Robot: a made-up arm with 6 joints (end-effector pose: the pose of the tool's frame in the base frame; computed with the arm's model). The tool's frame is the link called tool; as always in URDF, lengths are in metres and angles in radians. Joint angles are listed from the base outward.
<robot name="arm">
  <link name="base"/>
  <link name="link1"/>
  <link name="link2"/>
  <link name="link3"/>
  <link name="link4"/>
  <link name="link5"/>
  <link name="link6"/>
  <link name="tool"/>
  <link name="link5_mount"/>
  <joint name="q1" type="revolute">
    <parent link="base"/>
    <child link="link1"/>
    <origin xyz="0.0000 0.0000 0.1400" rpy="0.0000 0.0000 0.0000"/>
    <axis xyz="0 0 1"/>
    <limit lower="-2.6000" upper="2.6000"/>
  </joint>
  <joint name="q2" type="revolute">
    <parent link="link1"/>
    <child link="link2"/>
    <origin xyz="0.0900 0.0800 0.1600" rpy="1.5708 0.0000 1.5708"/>
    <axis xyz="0 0 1"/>
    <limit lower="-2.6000" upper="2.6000"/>
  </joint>
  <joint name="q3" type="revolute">
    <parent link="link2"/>
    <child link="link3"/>
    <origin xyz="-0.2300 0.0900 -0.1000" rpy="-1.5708 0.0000 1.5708"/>
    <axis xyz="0 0 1"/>
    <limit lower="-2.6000" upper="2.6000"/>
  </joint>
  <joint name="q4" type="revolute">
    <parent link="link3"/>
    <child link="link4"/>
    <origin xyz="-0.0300 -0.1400 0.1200" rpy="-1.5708 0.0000 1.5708"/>
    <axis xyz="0 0 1"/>
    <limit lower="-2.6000" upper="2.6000"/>
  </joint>
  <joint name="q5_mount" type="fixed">
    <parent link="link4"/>
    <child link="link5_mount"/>
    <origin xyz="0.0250 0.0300 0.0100" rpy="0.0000 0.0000 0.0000"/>
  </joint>
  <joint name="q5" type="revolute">
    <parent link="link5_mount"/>
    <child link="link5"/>
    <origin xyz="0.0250 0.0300 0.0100" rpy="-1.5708 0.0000 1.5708"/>
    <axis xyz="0 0 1"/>
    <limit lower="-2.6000" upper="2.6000"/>
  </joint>
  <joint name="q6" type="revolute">
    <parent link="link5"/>
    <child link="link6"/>
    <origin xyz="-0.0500 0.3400 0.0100" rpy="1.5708 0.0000 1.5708"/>
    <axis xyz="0 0 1"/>
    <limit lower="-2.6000" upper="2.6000"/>
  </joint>
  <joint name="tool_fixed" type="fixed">
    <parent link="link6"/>
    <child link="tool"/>
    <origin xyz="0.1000 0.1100 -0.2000" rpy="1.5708 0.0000 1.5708"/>
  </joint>
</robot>
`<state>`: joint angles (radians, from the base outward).
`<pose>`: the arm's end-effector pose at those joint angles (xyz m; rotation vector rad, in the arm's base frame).
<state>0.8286 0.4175 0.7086 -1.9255 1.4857 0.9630</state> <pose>0.3768 0.2465 0.3389 -0.8787 1.1267 2.7446</pose>
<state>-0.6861 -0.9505 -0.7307 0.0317 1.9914 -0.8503</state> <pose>-0.5531 -0.2605 0.6259 0.3557 -0.9281 -1.7568</pose>
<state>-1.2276 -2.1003 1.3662 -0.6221 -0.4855 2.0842</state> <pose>0.4527 0.3833 0.4980 2.4700 -1.3301 1.2918</pose>
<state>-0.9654 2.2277 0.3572 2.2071 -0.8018 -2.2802</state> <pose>-0.0500 -0.2795 -0.2754 0.2773 0.2593 -1.8403</pose>
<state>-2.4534 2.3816 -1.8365 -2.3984 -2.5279 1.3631</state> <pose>0.2424 -0.1889 -0.3359 -0.0486 -1.9223 -1.1402</pose>
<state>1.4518 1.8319 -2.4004 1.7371 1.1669 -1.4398</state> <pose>0.2466 0.1136 0.0613 0.1257 0.1589 1.1068</pose>
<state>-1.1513 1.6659 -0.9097 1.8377 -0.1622 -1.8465</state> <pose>-0.0279 -0.3966 0.1155 -0.2877 0.0039 -1.6077</pose>
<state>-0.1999 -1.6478 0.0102 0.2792 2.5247 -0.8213</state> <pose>0.0141 -0.4040 0.6951 0.7979 -1.1006 -0.3873</pose>
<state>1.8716 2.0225 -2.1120 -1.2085 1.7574 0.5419</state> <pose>-0.1285 -0.6020 0.0273 0.6929 -0.8363 0.7737</pose>
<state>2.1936 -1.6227 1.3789 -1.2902 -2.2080 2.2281</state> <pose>0.0681 -0.0588 0.5821 1.2354 -1.9692 0.3764</pose>
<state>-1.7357 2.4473 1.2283 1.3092 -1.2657 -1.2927</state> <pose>-0.2399 0.1839 -0.3273 -1.3016 0.2439 2.6969</pose>
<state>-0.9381 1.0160 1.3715 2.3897 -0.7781 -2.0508</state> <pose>-0.6473 -0.0637 0.2942 -0.5518 0.4011 -3.0059</pose>
